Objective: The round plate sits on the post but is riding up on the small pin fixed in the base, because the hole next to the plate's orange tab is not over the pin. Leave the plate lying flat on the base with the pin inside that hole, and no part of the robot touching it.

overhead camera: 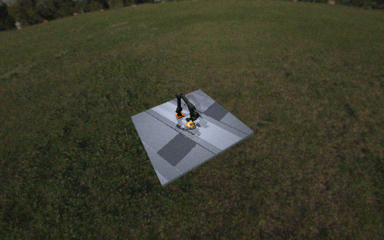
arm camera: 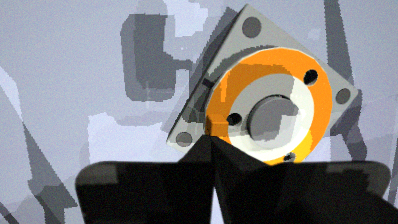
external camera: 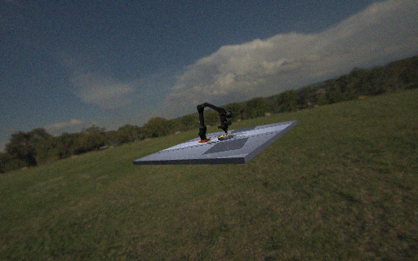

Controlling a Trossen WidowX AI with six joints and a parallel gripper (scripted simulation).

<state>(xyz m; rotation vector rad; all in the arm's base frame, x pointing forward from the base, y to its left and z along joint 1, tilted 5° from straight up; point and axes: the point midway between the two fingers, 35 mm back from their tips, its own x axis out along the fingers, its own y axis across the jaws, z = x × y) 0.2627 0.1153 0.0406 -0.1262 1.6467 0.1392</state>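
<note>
Now: gripper tip 50 mm to the left of the square grey base, 20 mm short of it and 20 mm above it. Round my gripper tip: round plate: 30 mm to the right, 20 mm ahead, 10 mm below.
</note>
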